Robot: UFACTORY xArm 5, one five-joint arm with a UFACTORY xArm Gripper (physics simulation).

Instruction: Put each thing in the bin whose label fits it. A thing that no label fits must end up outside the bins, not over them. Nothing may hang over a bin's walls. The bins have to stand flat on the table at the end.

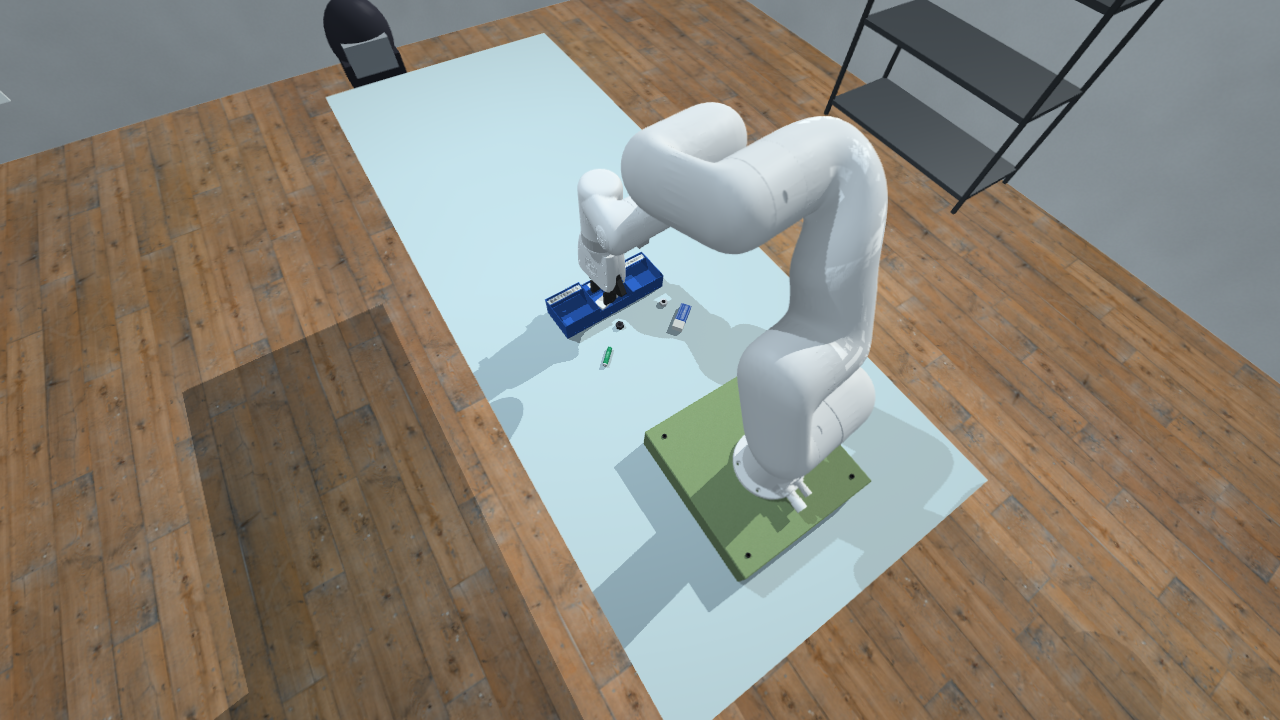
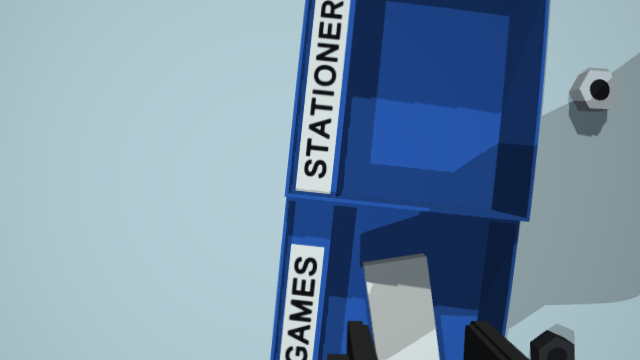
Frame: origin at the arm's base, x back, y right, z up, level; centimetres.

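Seen in the pictures: gripper, fingertip midpoint: (image 1: pixel 603 295).
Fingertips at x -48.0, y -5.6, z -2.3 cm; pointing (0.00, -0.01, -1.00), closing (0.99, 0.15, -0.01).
Observation:
A point is followed by its place in that frame.
My gripper (image 1: pixel 612 297) @(x -48.0, y -5.6, z -2.3 cm) (image 2: pixel 419 345) @(x -48.0, y -5.6, z -2.3 cm) is partly open over the GAMES bin (image 2: pixel 511 280) @(x -45.0, y -2.2, z -2.4 cm), its fingers apart on either side of a whitish block (image 2: pixel 402 305) @(x -48.3, y -4.2, z -4.2 cm) that lies in that bin. The STATIONERY bin (image 1: pixel 646 275) @(x -49.6, y 6.6, z -4.9 cm) (image 2: pixel 425 135) @(x -48.4, y 2.7, z -4.9 cm) adjoins it and holds no object. The BATTERIES bin (image 1: pixel 577 313) @(x -48.4, y -12.0, z -4.9 cm) is at the other end of the row. On the table in front of the bins are a silver hex nut (image 1: pixel 662 303) @(x -41.0, y 5.4, z -4.7 cm) (image 2: pixel 595 90) @(x -41.6, y 5.8, z -4.7 cm), a black nut (image 1: pixel 619 325) @(x -41.0, y -5.8, z -4.8 cm) (image 2: pixel 552 347) @(x -41.5, y -5.2, z -4.8 cm), a green battery-like cylinder (image 1: pixel 607 356) @(x -35.6, y -11.9, z -4.6 cm) and a blue-and-white block (image 1: pixel 682 315) @(x -35.9, y 7.1, z -4.3 cm).
The arm stands on a green base plate (image 1: pixel 693 429) @(x -12.1, y -7.6, z 0.1 cm) at the near part of the pale blue table top (image 1: pixel 465 170) @(x -104.4, y -15.3, z -5.6 cm). A dark shelf unit (image 1: pixel 993 170) stands beyond the table's right side, and a black chair-like object (image 1: pixel 358 26) is at the far end.

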